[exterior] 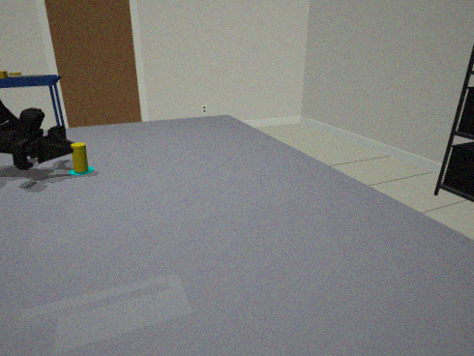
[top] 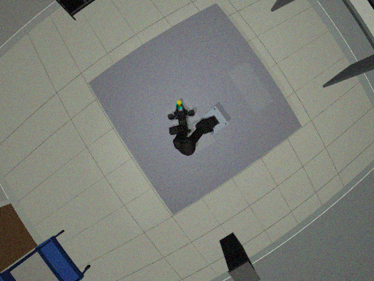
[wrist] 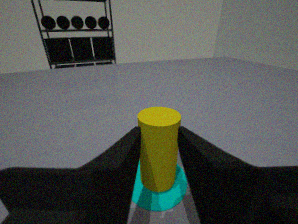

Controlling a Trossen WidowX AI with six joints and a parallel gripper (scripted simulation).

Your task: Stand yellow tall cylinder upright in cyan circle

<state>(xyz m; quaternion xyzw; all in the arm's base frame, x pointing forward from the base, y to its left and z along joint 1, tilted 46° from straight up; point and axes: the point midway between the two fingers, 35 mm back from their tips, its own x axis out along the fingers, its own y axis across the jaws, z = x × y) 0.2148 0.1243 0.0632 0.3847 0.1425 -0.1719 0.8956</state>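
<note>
My gripper tip is now 20 mm above the yellow cylinder. Also, from my gripper tip: cyan circle 60 mm below.
</note>
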